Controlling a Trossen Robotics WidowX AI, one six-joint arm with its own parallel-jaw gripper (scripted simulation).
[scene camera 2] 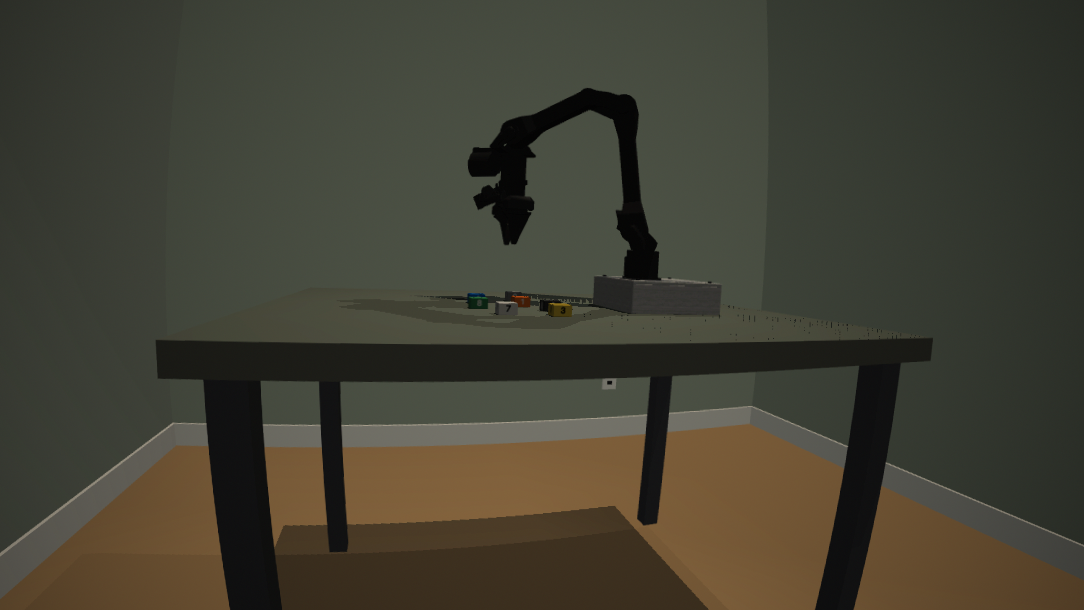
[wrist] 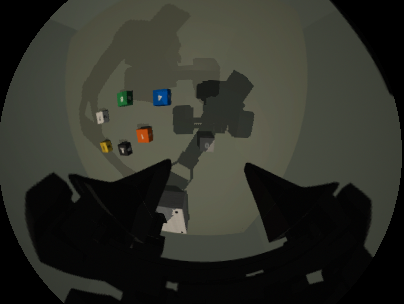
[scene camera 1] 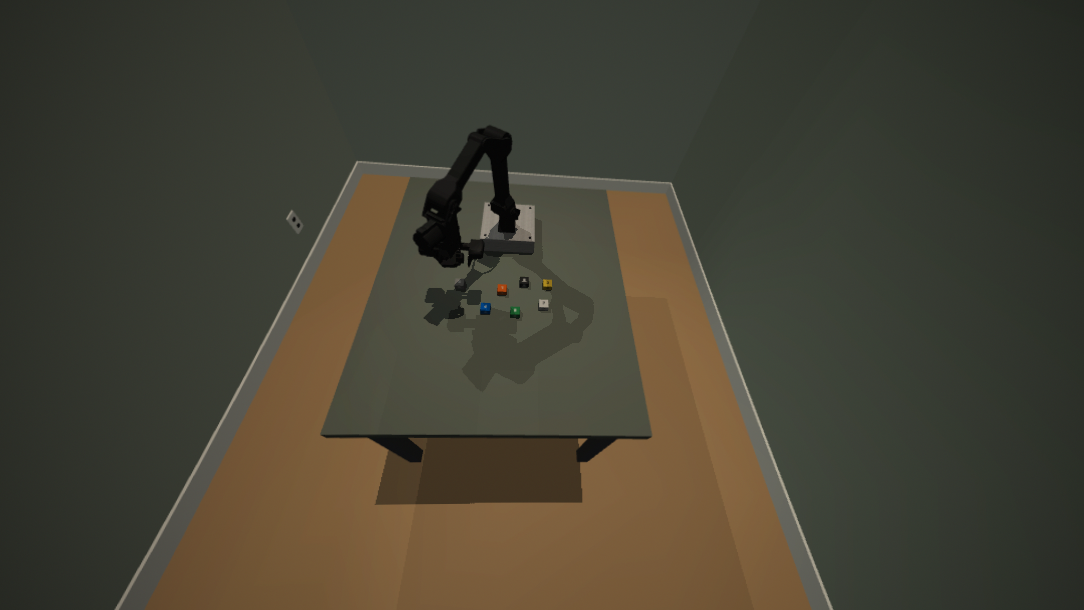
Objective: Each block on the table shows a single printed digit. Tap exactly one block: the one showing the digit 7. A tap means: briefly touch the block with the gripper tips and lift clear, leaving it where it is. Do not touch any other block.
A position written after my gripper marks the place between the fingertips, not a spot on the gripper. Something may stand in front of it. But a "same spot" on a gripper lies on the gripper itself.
My gripper shows in scene camera 2 (509,244), in the wrist view and in scene camera 1. The same spot on my gripper: (wrist: 287,210) is (scene camera 1: 438,252).
